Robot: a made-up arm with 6 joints. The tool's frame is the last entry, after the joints.
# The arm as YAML. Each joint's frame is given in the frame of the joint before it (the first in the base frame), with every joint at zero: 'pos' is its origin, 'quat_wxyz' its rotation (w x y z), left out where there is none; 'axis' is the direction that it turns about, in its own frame. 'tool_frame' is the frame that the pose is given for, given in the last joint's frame.
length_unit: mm
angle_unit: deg
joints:
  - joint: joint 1
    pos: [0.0, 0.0, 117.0]
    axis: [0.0, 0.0, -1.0]
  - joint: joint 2
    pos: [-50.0, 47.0, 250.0]
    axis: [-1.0, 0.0, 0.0]
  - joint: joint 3
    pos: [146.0, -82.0, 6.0]
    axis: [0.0, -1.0, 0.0]
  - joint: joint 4
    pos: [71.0, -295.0, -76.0]
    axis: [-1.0, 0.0, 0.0]
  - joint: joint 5
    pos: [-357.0, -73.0, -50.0]
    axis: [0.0, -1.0, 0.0]
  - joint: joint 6
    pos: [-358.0, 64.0, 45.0]
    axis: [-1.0, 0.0, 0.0]
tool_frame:
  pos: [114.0, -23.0, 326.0]
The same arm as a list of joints. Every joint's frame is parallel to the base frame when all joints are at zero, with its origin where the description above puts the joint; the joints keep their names.
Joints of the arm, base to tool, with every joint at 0 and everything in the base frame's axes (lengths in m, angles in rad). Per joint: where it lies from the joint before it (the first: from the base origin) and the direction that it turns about. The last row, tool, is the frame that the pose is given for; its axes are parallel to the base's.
joint 1: axis -z xyz 0 0 0.117
joint 2: axis -x xyz -0.05 0.047 0.25
joint 3: axis -y xyz 0.146 -0.082 0.006
joint 4: axis -x xyz 0.071 -0.295 -0.076
joint 5: axis -y xyz -0.357 -0.073 -0.05
joint 6: axis -x xyz -0.358 0.064 0.045
tool: xyz 0.114 -0.023 0.326

